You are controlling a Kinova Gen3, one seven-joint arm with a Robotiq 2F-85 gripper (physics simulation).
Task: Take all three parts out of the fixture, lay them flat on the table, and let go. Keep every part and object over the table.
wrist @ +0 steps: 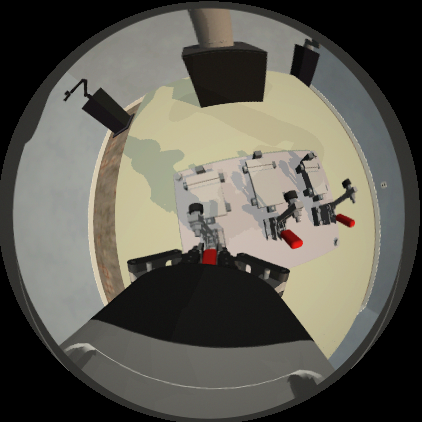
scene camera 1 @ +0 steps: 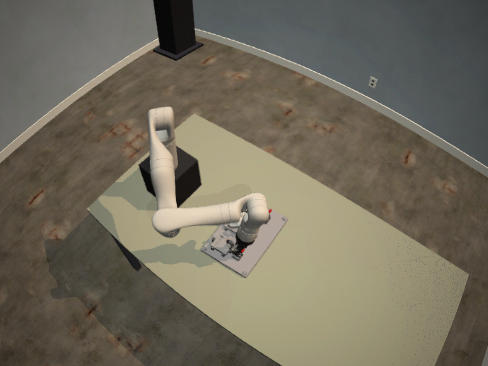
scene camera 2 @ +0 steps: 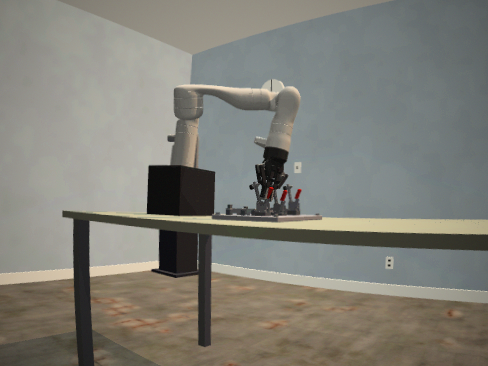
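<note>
The fixture is a grey base plate on the table. In the wrist view, three flat pale parts lie between its pegs: the left part, the middle part and the right part. My gripper is shut on the red handle of the left clamp, whose arm is raised, its black tip standing over the left part's near edge. The middle clamp's red handle and the right clamp's red handle tilt outward, with their arms raised off the parts.
The black robot base block stands on the table behind the fixture. The raised clamp arms stand up between and beside the parts. The table's near long edge runs close to the fixture in scene camera 1.
</note>
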